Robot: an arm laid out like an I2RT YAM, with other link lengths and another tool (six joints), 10 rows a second.
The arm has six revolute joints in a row. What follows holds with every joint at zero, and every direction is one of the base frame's. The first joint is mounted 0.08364 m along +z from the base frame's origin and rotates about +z. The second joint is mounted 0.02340 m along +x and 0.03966 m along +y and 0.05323 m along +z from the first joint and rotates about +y. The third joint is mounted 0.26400 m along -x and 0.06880 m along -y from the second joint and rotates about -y. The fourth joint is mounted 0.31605 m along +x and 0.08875 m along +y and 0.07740 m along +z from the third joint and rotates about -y. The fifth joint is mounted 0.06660 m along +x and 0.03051 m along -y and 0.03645 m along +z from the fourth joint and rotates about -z. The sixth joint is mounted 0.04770 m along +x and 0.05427 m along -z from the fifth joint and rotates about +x. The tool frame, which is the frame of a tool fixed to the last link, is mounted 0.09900 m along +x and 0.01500 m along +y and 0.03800 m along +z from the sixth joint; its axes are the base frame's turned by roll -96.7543, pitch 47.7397 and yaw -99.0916 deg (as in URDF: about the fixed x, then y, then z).
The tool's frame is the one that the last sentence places.
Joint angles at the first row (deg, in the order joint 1, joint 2, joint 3, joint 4, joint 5, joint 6):
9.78 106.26 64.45 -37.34 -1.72 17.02
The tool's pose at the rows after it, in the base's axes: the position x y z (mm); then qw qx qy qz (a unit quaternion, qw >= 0):
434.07 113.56 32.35 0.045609 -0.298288 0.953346 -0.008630
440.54 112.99 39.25 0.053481 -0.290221 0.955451 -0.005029
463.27 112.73 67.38 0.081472 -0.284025 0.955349 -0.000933
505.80 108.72 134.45 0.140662 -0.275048 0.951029 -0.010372
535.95 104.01 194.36 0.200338 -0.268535 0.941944 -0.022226
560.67 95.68 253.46 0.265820 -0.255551 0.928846 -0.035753
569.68 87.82 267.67 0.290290 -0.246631 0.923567 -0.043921
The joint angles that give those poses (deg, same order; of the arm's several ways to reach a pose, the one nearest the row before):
9.78 106.26 64.44 -37.34 -2.28 17.02
9.50 106.24 65.58 -37.63 -2.72 17.76
8.73 106.21 70.22 -39.16 -3.66 17.85
7.53 106.21 80.62 -42.68 -3.75 17.58
6.59 106.21 88.84 -43.86 -3.75 17.15
5.48 106.21 96.01 -43.16 -3.73 17.17
4.67 106.21 97.12 -41.23 -3.51 17.17

